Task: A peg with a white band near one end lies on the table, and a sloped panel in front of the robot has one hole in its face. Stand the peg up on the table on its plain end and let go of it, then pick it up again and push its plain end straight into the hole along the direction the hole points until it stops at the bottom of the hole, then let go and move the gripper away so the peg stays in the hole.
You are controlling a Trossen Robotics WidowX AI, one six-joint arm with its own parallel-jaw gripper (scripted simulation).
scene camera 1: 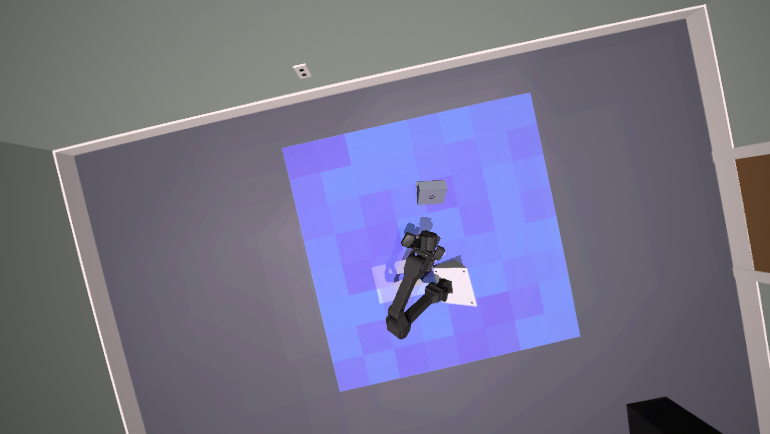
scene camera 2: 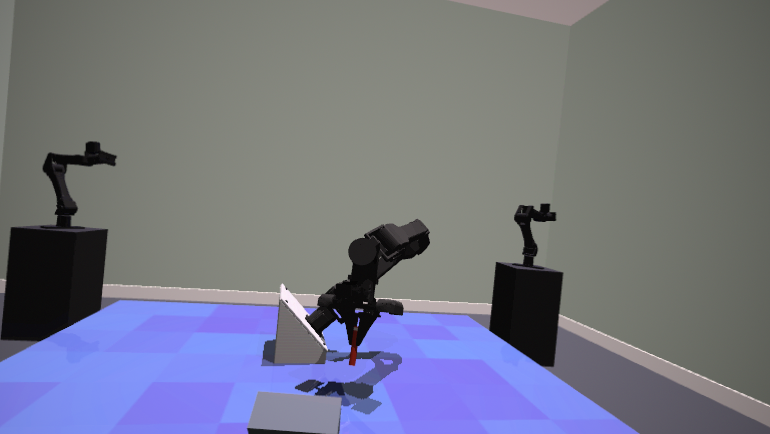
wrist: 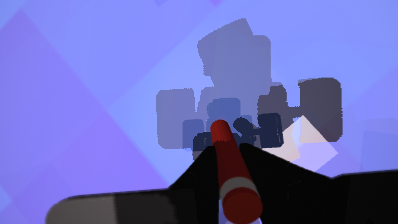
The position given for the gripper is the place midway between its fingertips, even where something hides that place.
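There's a red peg, and it's being carried by the gripper (scene camera 2: pixel 354 345) (wrist: pixel 227 152).
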